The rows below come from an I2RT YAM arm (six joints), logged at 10 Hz.
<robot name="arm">
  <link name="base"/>
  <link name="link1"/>
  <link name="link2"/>
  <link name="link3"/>
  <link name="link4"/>
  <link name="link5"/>
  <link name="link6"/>
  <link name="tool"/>
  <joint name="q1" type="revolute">
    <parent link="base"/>
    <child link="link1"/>
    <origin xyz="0 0 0.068" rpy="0 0 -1.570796"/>
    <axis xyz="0 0 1"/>
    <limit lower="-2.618" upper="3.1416"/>
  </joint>
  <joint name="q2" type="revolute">
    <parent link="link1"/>
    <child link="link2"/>
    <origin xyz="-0.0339 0.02 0.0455" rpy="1.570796 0 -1.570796"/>
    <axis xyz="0 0 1"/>
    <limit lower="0" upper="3.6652"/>
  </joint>
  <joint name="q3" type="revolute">
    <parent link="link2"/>
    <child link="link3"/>
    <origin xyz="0.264 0 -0.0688" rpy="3.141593 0 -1.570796"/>
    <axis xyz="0 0 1"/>
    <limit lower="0" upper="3.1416"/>
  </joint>
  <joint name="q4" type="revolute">
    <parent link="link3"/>
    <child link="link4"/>
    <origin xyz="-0.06 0.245 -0.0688" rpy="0 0 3.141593"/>
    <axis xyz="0 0 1"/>
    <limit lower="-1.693" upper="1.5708"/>
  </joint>
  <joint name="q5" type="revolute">
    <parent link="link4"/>
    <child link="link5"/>
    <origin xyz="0.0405 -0.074 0.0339" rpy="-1.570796 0 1.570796"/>
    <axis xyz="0 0 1"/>
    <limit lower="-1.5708" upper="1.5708"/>
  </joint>
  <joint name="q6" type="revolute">
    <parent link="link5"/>
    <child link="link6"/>
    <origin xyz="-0.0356 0 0.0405" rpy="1.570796 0 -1.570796"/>
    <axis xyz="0 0 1"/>
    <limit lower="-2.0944" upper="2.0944"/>
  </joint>
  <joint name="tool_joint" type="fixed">
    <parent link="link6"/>
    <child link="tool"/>
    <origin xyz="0 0 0" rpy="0 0 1.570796"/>
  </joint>
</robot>
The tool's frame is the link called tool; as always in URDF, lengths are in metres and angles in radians.
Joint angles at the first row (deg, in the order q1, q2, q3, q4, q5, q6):
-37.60, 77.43, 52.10, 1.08, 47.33, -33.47
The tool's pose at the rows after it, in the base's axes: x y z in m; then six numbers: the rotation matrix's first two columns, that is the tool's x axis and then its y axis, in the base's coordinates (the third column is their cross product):
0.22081 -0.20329 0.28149 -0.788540 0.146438 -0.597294 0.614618 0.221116 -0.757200
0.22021 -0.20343 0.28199 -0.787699 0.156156 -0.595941 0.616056 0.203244 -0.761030
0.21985 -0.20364 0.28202 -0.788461 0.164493 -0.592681 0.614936 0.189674 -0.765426
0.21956 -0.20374 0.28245 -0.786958 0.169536 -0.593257 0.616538 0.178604 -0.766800
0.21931 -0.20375 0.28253 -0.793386 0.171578 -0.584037 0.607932 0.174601 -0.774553
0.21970 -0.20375 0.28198 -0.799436 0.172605 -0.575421 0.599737 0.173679 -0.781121
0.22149 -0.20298 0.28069 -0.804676 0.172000 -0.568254 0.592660 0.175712 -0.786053
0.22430 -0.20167 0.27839 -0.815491 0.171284 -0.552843 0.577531 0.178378 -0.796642
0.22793 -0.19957 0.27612 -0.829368 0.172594 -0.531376 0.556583 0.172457 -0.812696
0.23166 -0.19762 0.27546 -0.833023 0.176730 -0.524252 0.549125 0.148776 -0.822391
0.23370 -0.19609 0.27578 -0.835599 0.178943 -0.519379 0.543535 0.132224 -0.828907
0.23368 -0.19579 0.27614 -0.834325 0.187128 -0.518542 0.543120 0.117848 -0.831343
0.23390 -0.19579 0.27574 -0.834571 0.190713 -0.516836 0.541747 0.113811 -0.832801
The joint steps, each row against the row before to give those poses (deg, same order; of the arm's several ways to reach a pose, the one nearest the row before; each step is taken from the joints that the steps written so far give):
0.08, 0.00, 0.00, 0.61, 1.42, -0.05
0.00, 0.00, 0.00, 0.18, 1.18, -0.04
0.00, 0.06, 0.00, 0.11, 0.96, -0.11
0.00, 0.00, 0.00, 0.20, 0.68, -0.02
0.00, 0.00, -0.01, 0.00, 0.42, -0.61
0.07, 0.14, 0.01, 0.02, 0.28, -0.48
0.35, 0.30, 0.02, 0.00, 0.33, -0.20
0.57, 0.50, 0.00, 0.02, 0.63, -0.55
0.83, 0.61, 0.00, 0.28, 1.45, -0.96
0.85, 0.60, 0.00, 1.21, 2.14, -0.72
0.55, 0.24, 0.00, 0.80, 1.42, -0.66
0.10, 0.04, 0.00, 0.24, 1.05, -0.09
0.05, 0.11, 0.00, 0.05, 0.37, 0.01

